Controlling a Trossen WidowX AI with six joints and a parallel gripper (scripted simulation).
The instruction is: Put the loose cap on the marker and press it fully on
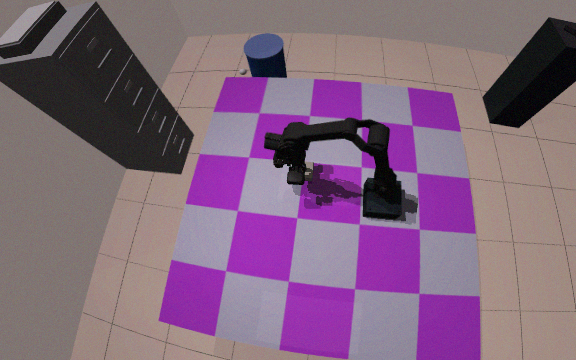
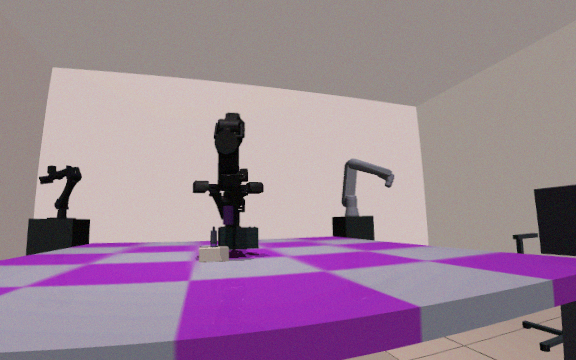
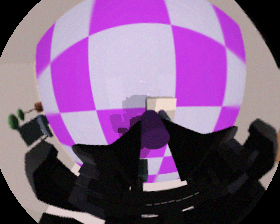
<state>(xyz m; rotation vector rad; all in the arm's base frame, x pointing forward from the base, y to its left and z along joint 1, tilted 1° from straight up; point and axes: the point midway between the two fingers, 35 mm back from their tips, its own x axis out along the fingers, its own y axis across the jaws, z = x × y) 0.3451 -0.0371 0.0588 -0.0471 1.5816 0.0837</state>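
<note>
Right now my gripper tip is 2 cm past the cream holder block, 4 cm to the left of it and 9 cm above it. Also, from my gripper tip: purple cap 1 cm above.
</note>
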